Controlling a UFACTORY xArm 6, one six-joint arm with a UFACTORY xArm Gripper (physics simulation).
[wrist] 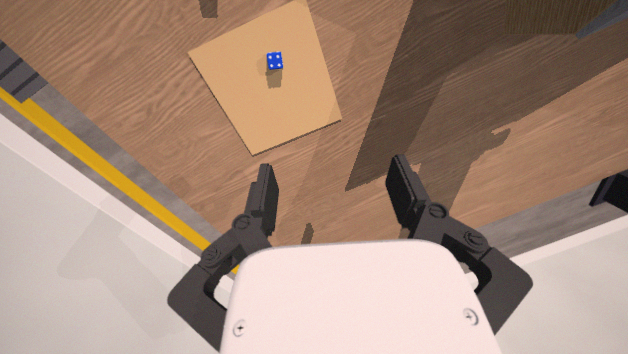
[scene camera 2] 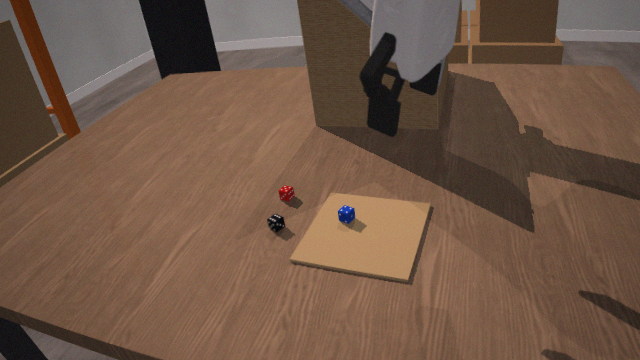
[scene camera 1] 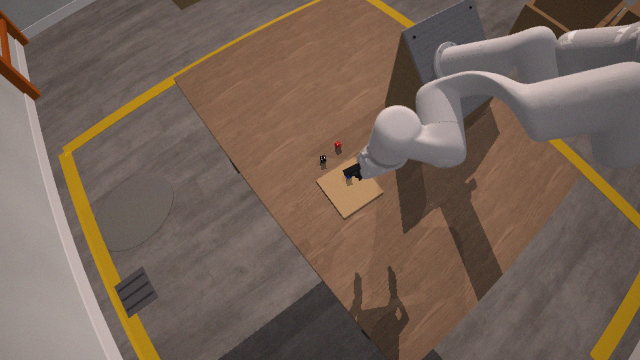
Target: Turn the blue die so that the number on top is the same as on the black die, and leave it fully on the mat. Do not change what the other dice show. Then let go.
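Places are measured from the arm's base along level axes (x ahead, y left, z up), in centimetres.
Pixels of known places: gripper, between the fingertips: (wrist: 331, 172) (scene camera 2: 403, 109); arm's base, origin of its link: (scene camera 1: 448, 64).
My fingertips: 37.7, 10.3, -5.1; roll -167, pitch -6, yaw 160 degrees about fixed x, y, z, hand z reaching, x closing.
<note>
For each thing: its middle in the pictures, then the offset to it from my fingertips, as dx, dy, dz. Level surfaces: height alone.
- blue die, middle of its body: (scene camera 2: 346, 214) (wrist: 275, 60) (scene camera 1: 348, 174) +1.2, -7.5, -14.0
- tan mat, middle of its body: (scene camera 2: 364, 231) (wrist: 273, 88) (scene camera 1: 349, 186) +3.0, -4.8, -15.0
- black die, middle of its body: (scene camera 2: 276, 222) (scene camera 1: 323, 159) +3.8, -16.3, -14.4
- red die, middle of its body: (scene camera 2: 286, 193) (scene camera 1: 337, 144) -2.9, -17.5, -14.4
- wooden table, height of its surface: dz -15.2
The blue die (scene camera 1: 348, 177) (scene camera 2: 346, 214) (wrist: 274, 60) sits flat on the tan mat (scene camera 1: 345, 202) (scene camera 2: 380, 250) (wrist: 300, 110), its top face reading 4 in the wrist view. The black die (scene camera 1: 323, 159) (scene camera 2: 276, 223) stands on the table beside the mat; its top face looks like a 6. The red die (scene camera 1: 338, 144) (scene camera 2: 286, 193) stands near it, its top pips small. Neither shows in the wrist view. My gripper (scene camera 1: 352, 172) (scene camera 2: 404, 111) (wrist: 331, 172) is wide open and empty, above the table and apart from the blue die. It partly covers the die in scene camera 1.
The wooden table (scene camera 1: 260, 115) (scene camera 2: 175, 150) (wrist: 135, 115) carries a brown pedestal block (scene camera 1: 400, 85) (scene camera 2: 340, 90) (wrist: 550, 15) behind the mat. The arm's shadow falls across the table right of the mat in scene camera 2.
</note>
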